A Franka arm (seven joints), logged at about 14 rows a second.
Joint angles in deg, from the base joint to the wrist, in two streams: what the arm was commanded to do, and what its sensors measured. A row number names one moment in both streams.
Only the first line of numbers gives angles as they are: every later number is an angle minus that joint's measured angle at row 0.
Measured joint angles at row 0:
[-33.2, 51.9, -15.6, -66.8, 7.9, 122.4, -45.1]
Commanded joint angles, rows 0 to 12:
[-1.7, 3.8, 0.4, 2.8, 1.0, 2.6, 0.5]
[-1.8, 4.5, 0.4, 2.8, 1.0, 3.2, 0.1]
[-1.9, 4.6, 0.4, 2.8, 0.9, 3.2, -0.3]
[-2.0, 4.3, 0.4, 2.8, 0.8, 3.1, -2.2]
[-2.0, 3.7, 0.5, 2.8, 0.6, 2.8, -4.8]
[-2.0, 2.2, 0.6, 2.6, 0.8, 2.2, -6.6]
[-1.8, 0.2, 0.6, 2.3, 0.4, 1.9, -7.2]
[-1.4, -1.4, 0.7, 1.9, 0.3, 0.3, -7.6]
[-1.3, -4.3, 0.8, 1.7, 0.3, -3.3, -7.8]
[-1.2, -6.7, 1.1, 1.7, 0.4, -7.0, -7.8]
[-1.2, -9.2, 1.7, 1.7, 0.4, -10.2, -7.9]
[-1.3, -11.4, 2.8, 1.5, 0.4, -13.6, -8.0]
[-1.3, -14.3, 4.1, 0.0, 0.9, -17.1, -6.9]
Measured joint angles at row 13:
[-1.0, -8.0, 1.6, 3.8, 0.1, -12.0, -6.7]
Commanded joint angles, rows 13 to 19:
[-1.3, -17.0, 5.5, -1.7, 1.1, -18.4, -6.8]
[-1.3, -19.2, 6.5, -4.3, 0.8, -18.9, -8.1]
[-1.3, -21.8, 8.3, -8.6, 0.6, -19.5, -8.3]
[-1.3, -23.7, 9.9, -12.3, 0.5, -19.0, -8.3]
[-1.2, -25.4, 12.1, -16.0, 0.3, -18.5, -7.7]
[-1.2, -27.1, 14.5, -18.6, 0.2, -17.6, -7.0]
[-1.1, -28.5, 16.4, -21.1, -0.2, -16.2, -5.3]
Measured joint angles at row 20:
[-0.9, -23.1, 12.8, -12.4, 0.2, -19.3, -6.7]
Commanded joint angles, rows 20 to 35:
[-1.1, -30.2, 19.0, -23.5, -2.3, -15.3, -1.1]
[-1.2, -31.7, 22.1, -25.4, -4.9, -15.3, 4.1]
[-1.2, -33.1, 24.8, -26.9, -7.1, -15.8, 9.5]
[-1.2, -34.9, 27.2, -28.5, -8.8, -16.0, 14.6]
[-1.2, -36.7, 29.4, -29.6, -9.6, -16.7, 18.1]
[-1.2, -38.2, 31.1, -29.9, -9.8, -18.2, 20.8]
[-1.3, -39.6, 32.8, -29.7, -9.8, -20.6, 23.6]
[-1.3, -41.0, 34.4, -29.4, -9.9, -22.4, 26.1]
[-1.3, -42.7, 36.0, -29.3, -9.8, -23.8, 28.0]
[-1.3, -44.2, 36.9, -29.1, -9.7, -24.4, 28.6]
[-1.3, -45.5, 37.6, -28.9, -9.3, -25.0, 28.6]
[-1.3, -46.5, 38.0, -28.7, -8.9, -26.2, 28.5]
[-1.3, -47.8, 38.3, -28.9, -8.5, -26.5, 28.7]
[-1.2, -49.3, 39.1, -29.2, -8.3, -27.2, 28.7]
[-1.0, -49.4, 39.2, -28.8, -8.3, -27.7, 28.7]
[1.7, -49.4, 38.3, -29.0, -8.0, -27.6, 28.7]
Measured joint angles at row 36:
[-0.2, -47.7, 38.6, -27.4, -8.9, -27.2, 28.2]
